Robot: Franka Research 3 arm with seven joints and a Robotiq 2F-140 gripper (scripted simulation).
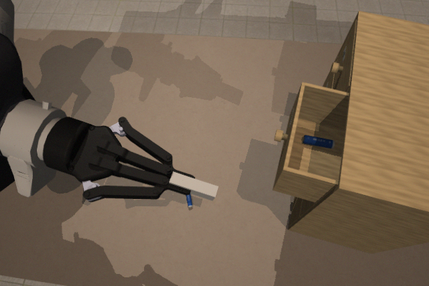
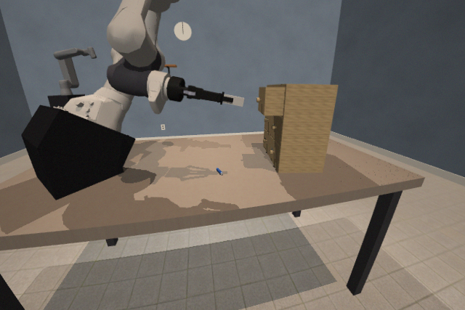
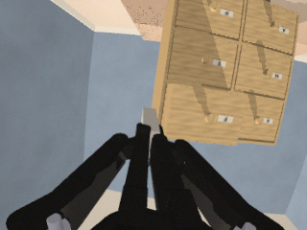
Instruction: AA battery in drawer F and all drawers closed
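Right now the drawer is 190 mm ahead of my hand, 110 mm to the left of it and 30 mm below it.
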